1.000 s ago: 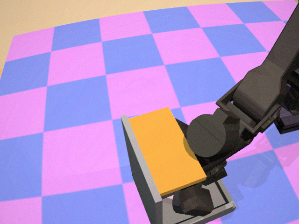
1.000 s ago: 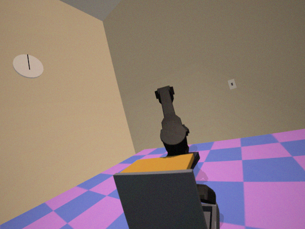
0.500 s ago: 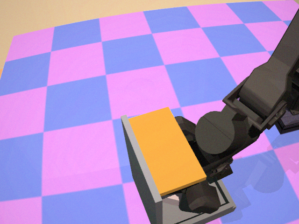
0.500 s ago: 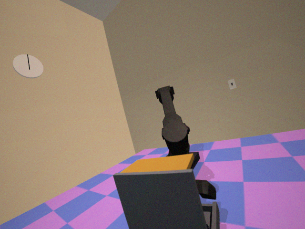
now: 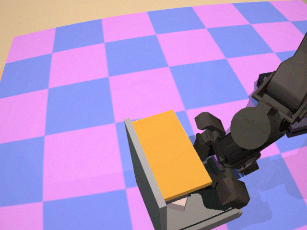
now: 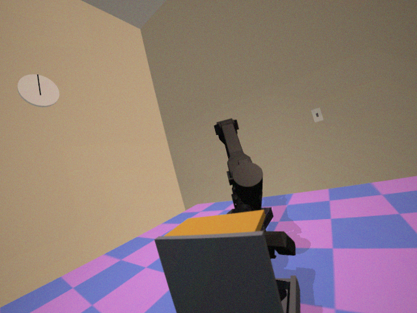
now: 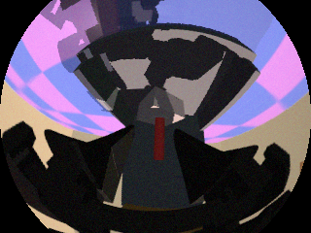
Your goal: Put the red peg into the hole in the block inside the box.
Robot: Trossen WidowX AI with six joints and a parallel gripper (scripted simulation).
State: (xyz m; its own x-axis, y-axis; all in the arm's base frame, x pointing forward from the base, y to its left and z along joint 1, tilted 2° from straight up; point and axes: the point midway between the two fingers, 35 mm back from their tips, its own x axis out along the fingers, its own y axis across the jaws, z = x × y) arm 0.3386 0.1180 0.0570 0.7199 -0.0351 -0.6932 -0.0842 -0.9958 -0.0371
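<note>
Right now the red peg is 30 mm ahead of my gripper tip, 10 mm to the left of it and 10 mm below it. Round my gripper tip: orange roof 40 mm ahead, 20 mm to the left, 140 mm above; then dark back wall 80 mm ahead, 20 mm to the left, 40 mm above.
</note>
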